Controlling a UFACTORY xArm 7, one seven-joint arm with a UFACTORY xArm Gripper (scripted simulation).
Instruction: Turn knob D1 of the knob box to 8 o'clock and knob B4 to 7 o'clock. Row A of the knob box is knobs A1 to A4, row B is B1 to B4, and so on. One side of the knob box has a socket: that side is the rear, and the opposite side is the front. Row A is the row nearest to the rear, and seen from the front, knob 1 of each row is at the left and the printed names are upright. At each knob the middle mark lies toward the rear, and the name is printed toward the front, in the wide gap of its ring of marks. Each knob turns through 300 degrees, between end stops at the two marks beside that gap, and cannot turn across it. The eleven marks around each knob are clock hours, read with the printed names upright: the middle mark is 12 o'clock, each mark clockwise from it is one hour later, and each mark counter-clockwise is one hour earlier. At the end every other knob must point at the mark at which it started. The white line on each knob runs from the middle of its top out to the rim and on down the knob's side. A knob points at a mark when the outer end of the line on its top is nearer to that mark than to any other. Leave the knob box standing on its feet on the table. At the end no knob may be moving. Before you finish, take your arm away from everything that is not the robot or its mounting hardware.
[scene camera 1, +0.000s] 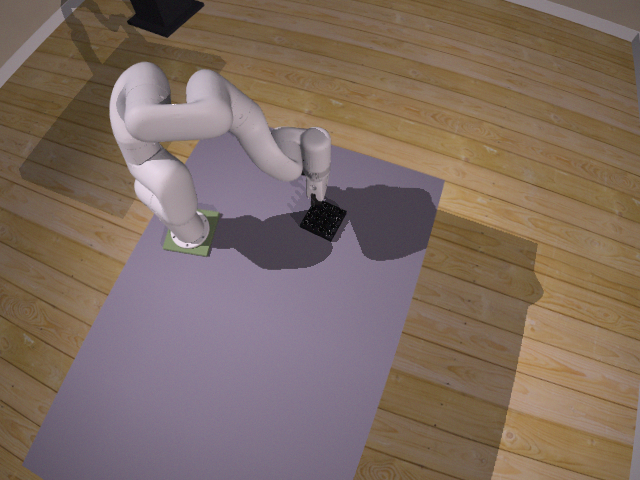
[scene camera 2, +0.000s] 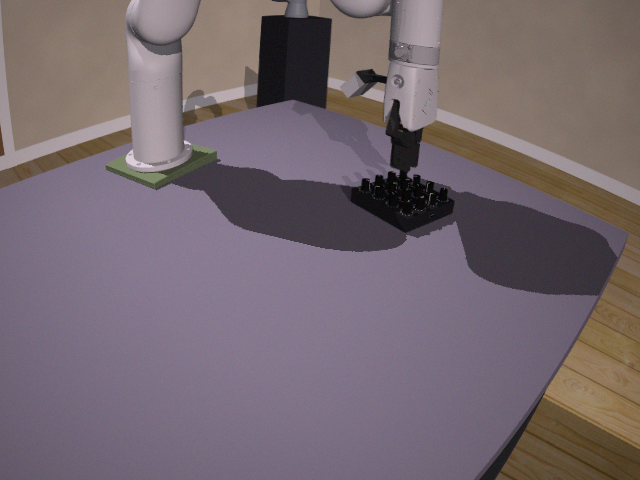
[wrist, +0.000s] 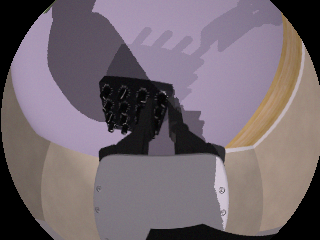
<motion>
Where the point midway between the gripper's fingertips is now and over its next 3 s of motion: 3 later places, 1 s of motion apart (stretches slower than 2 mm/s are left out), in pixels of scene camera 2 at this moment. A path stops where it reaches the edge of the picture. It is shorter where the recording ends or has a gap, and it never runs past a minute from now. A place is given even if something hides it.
The gripper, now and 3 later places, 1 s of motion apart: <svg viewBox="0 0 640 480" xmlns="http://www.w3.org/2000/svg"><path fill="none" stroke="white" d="M403 167L403 174L405 154L412 87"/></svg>
</motion>
